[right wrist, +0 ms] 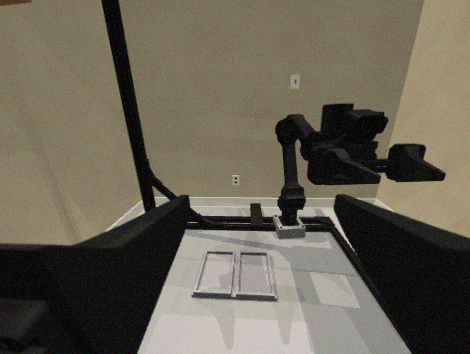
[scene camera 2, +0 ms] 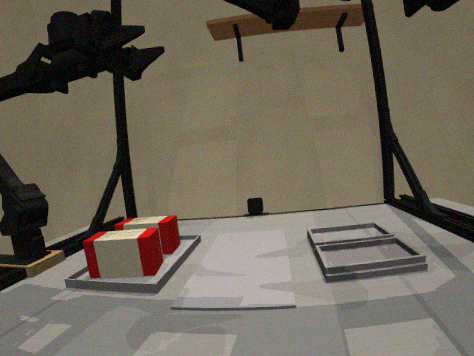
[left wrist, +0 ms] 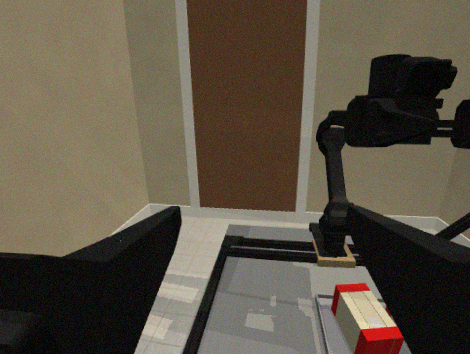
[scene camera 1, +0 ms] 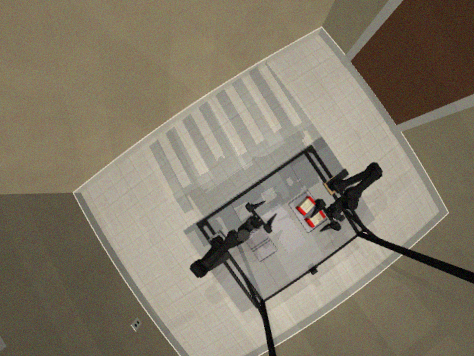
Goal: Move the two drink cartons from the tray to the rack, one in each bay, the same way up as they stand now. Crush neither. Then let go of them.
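Where they show: left gripper, between the fingertips: [right wrist: 412,178] [left wrist: 263,214] [scene camera 1: 271,207]; right gripper, between the fingertips: [right wrist: 261,201] [scene camera 2: 155,39] [scene camera 1: 315,224]; left arm's base, origin of its link: [right wrist: 288,221] [scene camera 1: 218,241]; right arm's base, origin of its link: [scene camera 2: 31,257] [left wrist: 332,249] [scene camera 1: 333,185].
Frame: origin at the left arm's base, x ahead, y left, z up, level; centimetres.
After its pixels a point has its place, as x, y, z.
Observation:
Two red-and-cream cartons stand side by side in the grey tray [scene camera 1: 299,216] {53.6, -24.8, -3.8} [scene camera 2: 115,286] {60.4, -13.8, -3.5} [left wrist: 321,320] {63.8, -14.2, -2.9}: the front carton [scene camera 1: 306,205] {61.2, -20.3, 2.9} [scene camera 2: 120,255] {60.6, -17.8, 0.2} [left wrist: 365,312] {60.5, -20.4, 3.0} and the rear carton [scene camera 1: 315,219] {59.7, -31.8, 3.0} [scene camera 2: 170,235] {54.8, -29.2, 0.0}. The grey rack [scene camera 2: 377,270] {21.2, -11.1, -3.4} [right wrist: 235,296] {27.4, -22.3, -3.5} has two open bays with nothing in them. My left gripper [scene camera 1: 270,209] {40.9, 0.1, 32.8} [left wrist: 263,214] {40.9, 0.1, 32.8} [right wrist: 412,178] {40.9, 0.1, 32.8} is open and empty, high above the table. My right gripper [scene camera 1: 317,222] {51.7, -21.2, 36.2} [scene camera 2: 154,39] {51.7, -21.2, 36.2} [right wrist: 261,201] {51.7, -21.2, 36.2} is open and empty, well above the tray, and overlaps the cartons in scene camera 1.
A thin pale panel [scene camera 2: 240,270] lies on the table between tray and rack. Black frame posts [scene camera 2: 122,150] {78.2, -62.7, 20.8} [right wrist: 131,120] {-5.7, -55.1, 39.0} rise at the table's corners. A small black box [scene camera 2: 255,206] {36.0, -59.7, -1.3} sits at the table's far edge. A wooden shelf [scene camera 2: 320,19] hangs on the wall.

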